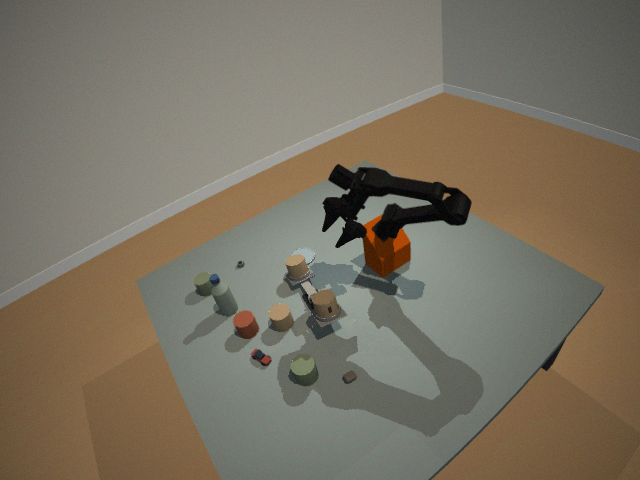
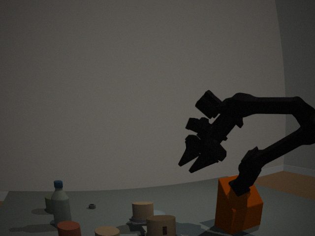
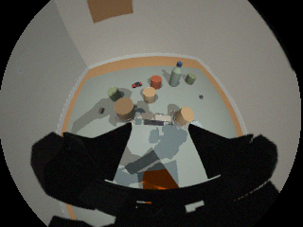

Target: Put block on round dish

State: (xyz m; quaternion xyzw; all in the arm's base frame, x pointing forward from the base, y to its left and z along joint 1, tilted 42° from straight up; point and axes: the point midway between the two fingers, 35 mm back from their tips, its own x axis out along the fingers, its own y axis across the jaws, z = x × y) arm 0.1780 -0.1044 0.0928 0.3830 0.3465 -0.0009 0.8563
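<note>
My gripper tip is now 20 cm above the grey block, 15 cm to the left of it and 6 cm short of it. The rest, counted from my gripper tip: red cylinder 32 cm ahead, 20 cm below, 12 cm to the right; pale round dish 24 cm to the right, 23 cm below, 2 cm behind; balance 20 cm below, 9 cm ahead, 3 cm to the right.
</note>
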